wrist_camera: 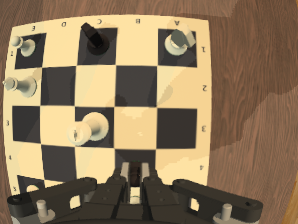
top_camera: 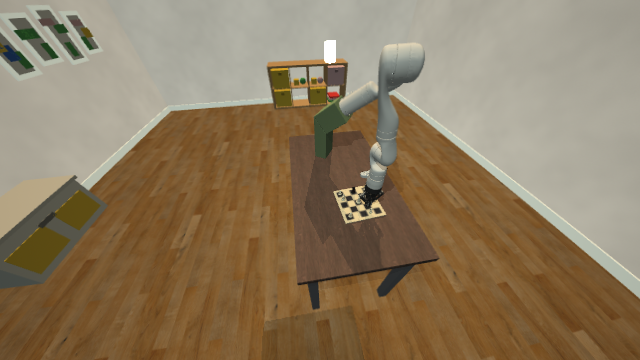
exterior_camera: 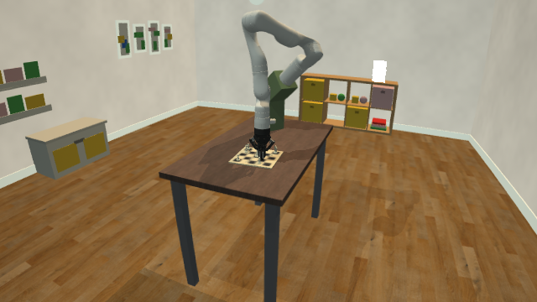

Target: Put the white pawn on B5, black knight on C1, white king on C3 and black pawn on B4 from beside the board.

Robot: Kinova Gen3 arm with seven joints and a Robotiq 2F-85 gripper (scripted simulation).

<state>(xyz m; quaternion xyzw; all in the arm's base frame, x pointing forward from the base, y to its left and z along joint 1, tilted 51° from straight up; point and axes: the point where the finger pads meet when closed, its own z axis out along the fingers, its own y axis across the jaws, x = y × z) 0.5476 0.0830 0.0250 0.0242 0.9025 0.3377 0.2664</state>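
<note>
Right now my hand is 1 cm above the black pawn. The rest, counted from my hand: black knight (11 cm behind, 6 cm to the right, 2 cm below); chessboard (3 cm behind, 4 cm to the right, 3 cm below); white king (3 cm behind, 4 cm to the right).
</note>
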